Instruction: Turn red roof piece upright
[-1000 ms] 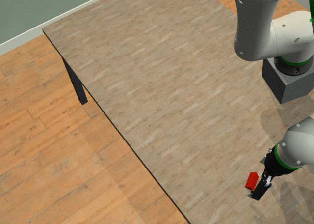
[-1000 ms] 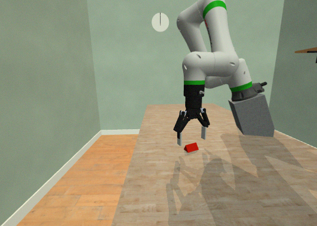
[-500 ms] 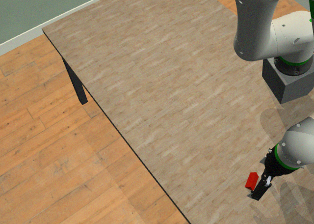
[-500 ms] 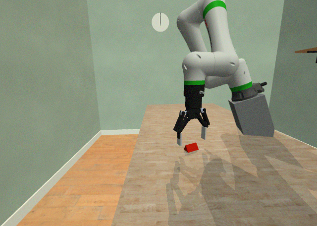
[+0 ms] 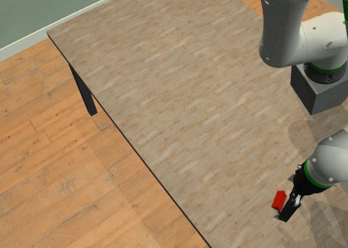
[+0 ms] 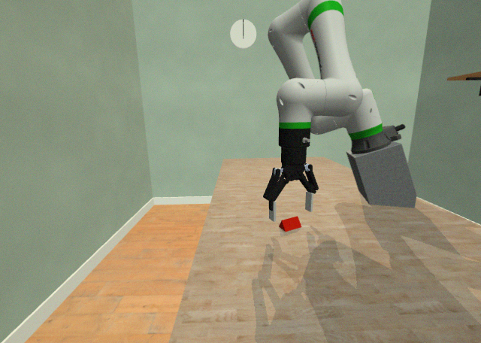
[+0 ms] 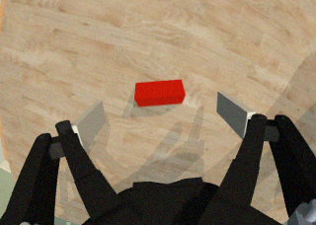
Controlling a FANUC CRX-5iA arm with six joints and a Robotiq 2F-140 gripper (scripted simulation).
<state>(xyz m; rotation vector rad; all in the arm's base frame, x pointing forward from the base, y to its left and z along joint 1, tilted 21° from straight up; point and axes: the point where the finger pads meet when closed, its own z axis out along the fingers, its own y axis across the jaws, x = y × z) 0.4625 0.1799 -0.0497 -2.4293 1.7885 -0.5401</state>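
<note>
Now: hand 40 mm above the red roof piece.
</note>
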